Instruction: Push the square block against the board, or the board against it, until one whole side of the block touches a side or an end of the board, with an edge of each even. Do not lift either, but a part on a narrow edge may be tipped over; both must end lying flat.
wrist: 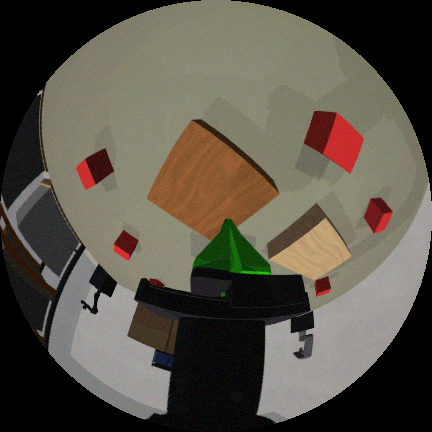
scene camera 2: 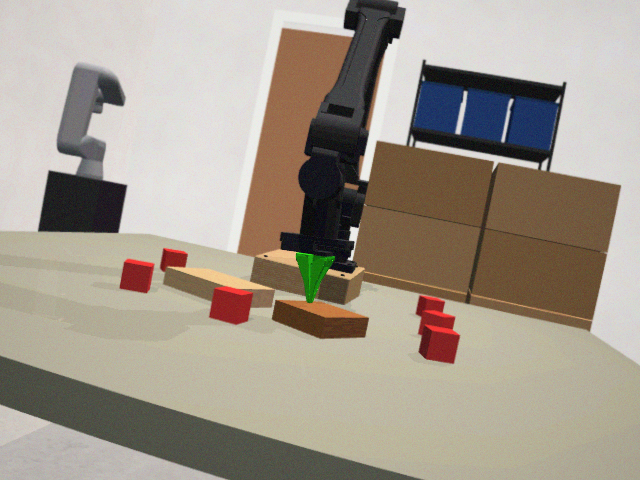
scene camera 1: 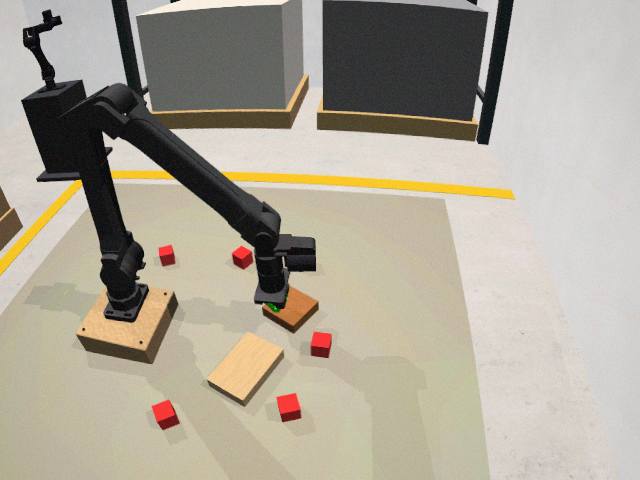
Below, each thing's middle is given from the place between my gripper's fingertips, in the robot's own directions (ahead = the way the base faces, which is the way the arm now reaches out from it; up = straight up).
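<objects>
My hand is 2 cm above the square block (scene camera 2: 319, 319), 2 cm to the right of it and 3 cm short of it. The board (scene camera 1: 239, 376) is 16 cm to the right of my hand, 5 cm behind it and 2 cm below it.
</objects>
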